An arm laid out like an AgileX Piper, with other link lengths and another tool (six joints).
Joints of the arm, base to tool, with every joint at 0 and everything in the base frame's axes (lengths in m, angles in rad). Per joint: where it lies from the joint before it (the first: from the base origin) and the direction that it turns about. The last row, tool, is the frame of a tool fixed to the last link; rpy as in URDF.
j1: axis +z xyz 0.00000 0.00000 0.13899
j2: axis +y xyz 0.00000 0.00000 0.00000
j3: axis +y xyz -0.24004 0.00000 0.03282
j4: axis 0.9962 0 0.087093 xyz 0.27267 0.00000 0.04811
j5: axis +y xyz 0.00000 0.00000 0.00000
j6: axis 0.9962 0 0.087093 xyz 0.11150 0.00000 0.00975
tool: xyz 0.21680 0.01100 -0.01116 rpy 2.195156 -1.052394 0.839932
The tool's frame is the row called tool.
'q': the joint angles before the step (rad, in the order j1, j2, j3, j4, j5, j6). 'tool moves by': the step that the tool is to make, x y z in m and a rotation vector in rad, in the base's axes. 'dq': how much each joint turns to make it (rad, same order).
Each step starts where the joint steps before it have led.
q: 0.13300, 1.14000, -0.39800, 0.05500, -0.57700, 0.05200
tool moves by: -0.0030, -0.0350, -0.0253, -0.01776, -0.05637, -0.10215
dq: 0.00022, 0.13809, 0.09806, 0.11927, -0.29817, -0.08614
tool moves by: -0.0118, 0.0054, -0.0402, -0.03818, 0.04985, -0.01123
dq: 0.08161, 0.09887, 0.04908, 0.10050, -0.10690, -0.06773
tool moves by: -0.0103, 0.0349, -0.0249, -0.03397, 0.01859, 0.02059
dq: 0.21422, 0.12610, -0.00029, 0.20029, -0.13086, -0.07819
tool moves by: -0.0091, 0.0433, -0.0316, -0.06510, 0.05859, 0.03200
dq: 0.22270, 0.12893, -0.06675, 0.21064, -0.03308, -0.09981
